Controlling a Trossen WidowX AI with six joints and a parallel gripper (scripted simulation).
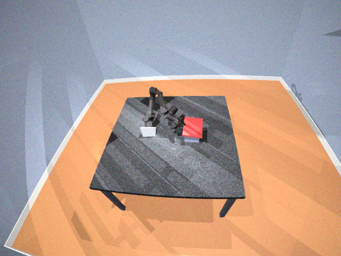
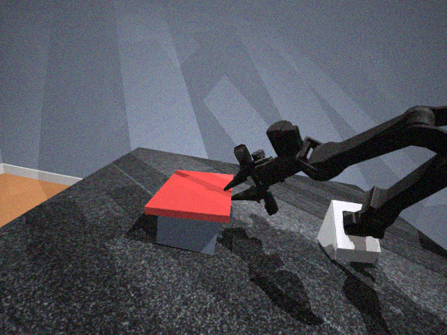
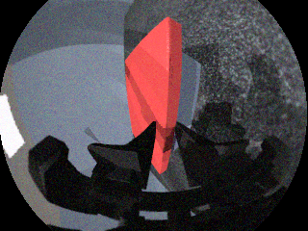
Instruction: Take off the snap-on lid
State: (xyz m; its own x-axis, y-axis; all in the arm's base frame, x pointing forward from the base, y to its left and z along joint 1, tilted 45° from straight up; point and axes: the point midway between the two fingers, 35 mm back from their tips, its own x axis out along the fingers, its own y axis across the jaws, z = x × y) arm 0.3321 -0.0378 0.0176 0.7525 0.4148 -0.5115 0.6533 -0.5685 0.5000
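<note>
Now: the red lid 80 mm ahead of my gripper tip and 10 mm to the right of it. From my gripper tip the other things lie so: grey-blue storage box (70 mm ahead, 10 mm to the right, 60 mm below).
</note>
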